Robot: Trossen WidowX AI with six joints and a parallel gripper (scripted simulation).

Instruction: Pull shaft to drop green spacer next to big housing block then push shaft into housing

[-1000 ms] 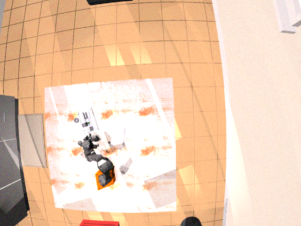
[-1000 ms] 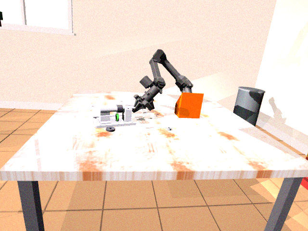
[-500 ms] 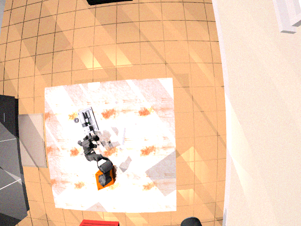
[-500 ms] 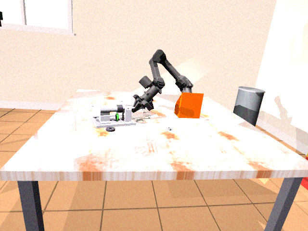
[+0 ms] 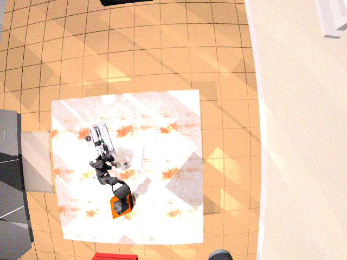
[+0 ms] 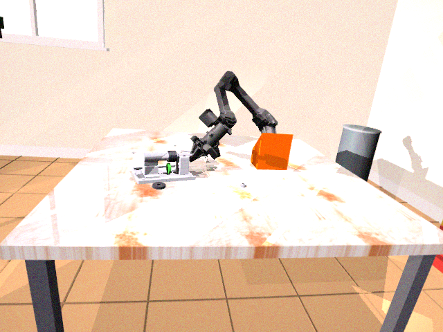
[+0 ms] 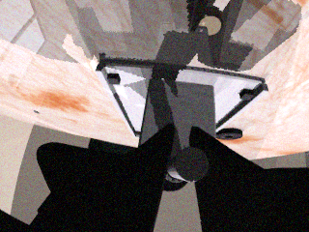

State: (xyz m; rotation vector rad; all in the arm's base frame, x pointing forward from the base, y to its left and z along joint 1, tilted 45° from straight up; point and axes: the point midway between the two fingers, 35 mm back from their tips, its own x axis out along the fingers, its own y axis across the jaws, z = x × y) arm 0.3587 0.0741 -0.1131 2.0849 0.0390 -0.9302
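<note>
Now: the green spacer 8 cm ahead of my gripper tip, 3 cm to the left of it and 3 cm below it. From my gripper tip the other things lie so: black ring: 16 cm to the left, 11 cm ahead, 5 cm below.
</note>
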